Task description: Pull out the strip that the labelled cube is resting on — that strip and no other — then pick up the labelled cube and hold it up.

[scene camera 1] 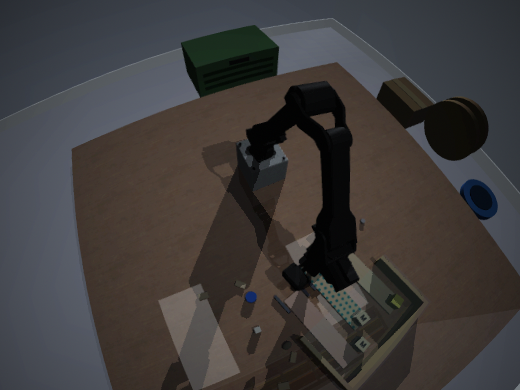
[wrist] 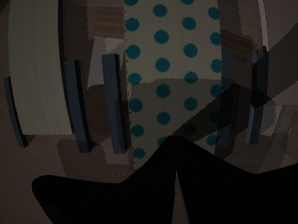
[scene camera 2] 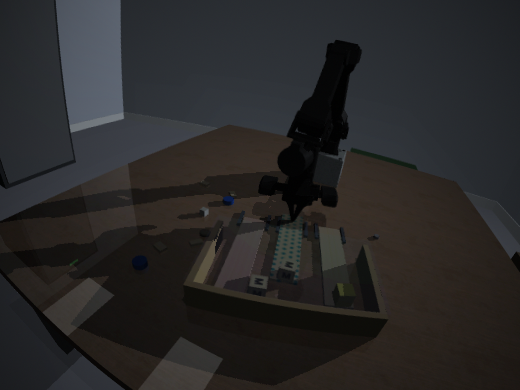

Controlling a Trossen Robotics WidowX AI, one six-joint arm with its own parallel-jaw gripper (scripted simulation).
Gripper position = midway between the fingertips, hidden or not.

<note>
I see my gripper [scene camera 2: 292, 220] and a dotted strip [wrist: 173, 65].
My gripper also shows in scene camera 1 [scene camera 1: 311, 267] and in the wrist view [wrist: 174, 142].
</note>
